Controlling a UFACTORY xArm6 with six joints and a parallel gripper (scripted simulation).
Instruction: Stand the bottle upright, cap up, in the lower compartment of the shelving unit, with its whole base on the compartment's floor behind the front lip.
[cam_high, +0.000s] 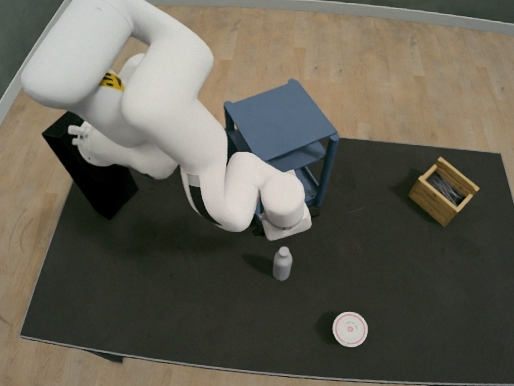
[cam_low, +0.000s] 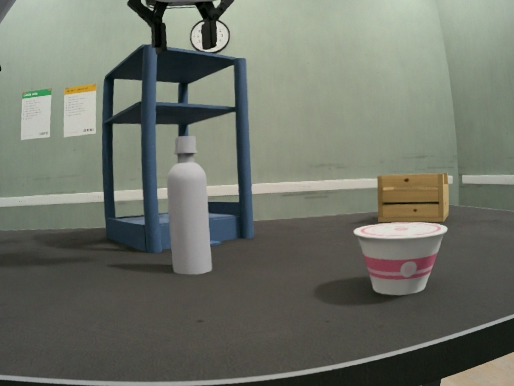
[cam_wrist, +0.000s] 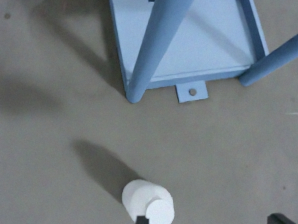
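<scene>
The bottle lies 200 mm below my hand. Round my hand: pink cup 270 mm below, 250 mm to the right, 90 mm ahead; then shelving unit 270 mm to the left, 130 mm below, 110 mm ahead; then wooden crate 610 mm ahead, 260 mm below.
</scene>
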